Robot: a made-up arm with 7 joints. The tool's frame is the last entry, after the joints.
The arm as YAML. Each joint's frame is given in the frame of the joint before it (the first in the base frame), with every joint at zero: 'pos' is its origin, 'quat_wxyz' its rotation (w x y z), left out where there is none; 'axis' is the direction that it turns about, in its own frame. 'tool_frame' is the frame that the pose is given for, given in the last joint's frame.
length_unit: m
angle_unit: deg
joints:
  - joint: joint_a
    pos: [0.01, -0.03, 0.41]
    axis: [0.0, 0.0, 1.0]
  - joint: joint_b
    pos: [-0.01, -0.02, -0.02]
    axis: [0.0, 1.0, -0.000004]
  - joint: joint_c
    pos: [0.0, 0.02, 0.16]
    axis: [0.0, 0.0, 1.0]
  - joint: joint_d
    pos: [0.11, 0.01, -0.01]
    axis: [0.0, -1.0, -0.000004]
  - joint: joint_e
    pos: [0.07, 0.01, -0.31]
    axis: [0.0, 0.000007, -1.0]
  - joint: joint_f
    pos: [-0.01, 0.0, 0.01]
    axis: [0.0, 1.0, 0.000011]
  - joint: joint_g
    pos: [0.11, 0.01, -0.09]
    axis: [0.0, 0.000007, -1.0]
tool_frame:
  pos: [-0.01, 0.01, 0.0]
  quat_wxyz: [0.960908, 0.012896, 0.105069, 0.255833]
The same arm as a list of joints. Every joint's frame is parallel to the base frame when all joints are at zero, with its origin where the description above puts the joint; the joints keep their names.
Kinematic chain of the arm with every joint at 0, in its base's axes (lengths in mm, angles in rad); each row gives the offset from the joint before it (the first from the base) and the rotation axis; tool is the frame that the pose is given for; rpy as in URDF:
joint_a: xyz 10 -30 410 axis +z
joint_b: xyz -10 -20 -20 axis +y
joint_c: xyz 0 20 160 axis +z
joint_d: xyz 110 10 -10 axis -y
joint_e: xyz 70 10 -310 axis -z
joint_f: xyz -10 0 10 axis +y
joint_g: xyz 110 10 -90 axis -z
tool: xyz -10 10 0 rpy 0.0802 0.1966 0.5283

